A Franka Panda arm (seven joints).
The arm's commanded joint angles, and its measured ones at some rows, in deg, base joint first. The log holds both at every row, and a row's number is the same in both.
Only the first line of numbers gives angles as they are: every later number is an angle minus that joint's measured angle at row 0.
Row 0, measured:
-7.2 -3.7 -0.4 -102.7 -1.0 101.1 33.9
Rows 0 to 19, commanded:
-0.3 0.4 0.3 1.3 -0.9 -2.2 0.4
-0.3 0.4 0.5 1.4 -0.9 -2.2 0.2
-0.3 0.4 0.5 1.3 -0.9 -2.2 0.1
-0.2 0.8 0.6 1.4 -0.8 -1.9 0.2
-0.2 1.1 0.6 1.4 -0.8 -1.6 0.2
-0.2 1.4 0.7 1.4 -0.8 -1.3 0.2
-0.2 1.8 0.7 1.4 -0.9 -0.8 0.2
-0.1 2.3 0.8 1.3 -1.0 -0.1 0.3
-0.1 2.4 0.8 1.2 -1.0 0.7 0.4
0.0 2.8 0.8 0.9 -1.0 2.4 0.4
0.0 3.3 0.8 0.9 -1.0 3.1 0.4
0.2 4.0 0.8 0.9 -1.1 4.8 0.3
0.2 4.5 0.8 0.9 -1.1 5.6 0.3
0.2 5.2 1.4 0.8 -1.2 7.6 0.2
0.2 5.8 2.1 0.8 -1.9 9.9 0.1
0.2 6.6 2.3 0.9 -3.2 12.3 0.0
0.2 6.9 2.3 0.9 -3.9 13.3 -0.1
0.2 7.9 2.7 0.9 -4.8 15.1 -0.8
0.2 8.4 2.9 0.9 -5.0 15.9 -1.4
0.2 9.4 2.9 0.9 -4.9 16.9 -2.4
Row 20, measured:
0.3 6.8 2.0 0.0 -3.1 13.6 -0.4
